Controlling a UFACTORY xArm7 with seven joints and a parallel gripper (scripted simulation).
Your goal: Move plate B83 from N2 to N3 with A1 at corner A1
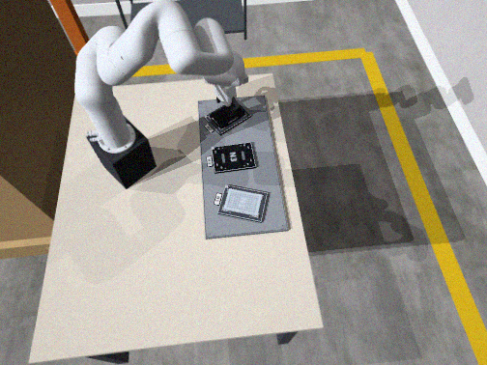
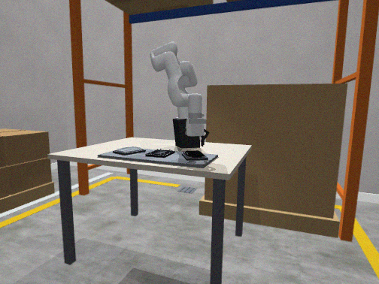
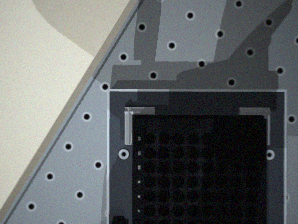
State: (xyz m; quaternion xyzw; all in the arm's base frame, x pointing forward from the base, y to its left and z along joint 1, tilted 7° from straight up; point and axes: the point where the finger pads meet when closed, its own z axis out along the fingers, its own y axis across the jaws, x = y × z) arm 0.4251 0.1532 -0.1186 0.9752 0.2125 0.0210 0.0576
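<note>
Right now my hand is 50 mm above the dark multi-well plate. Round my hand: light grey plate (30 mm behind, 420 mm to the right, 50 mm below); then black nest (20 mm behind, 210 mm to the right, 70 mm below).
</note>
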